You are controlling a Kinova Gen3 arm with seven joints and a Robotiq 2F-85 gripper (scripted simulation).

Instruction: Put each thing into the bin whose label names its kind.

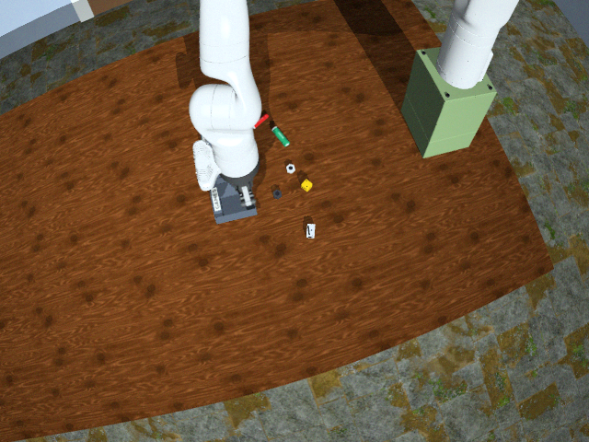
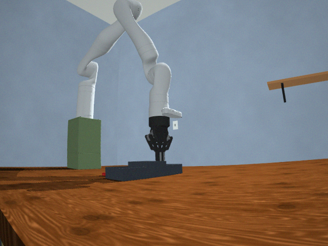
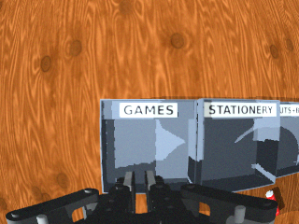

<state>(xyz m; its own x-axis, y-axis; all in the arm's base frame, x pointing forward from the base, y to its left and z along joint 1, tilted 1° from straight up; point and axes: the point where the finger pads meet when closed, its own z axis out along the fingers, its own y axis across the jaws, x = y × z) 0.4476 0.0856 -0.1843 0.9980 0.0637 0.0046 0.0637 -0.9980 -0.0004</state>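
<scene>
The metal nut is 10 cm behind my hand, 5 cm to the right of it and 5 cm below it. From my hand the other things lie so: dark nut: 6 cm behind, 5 cm below; then yellow die: 12 cm behind, 5 cm below; then white domino: 11 cm behind, 9 cm to the left, 5 cm below.
</scene>
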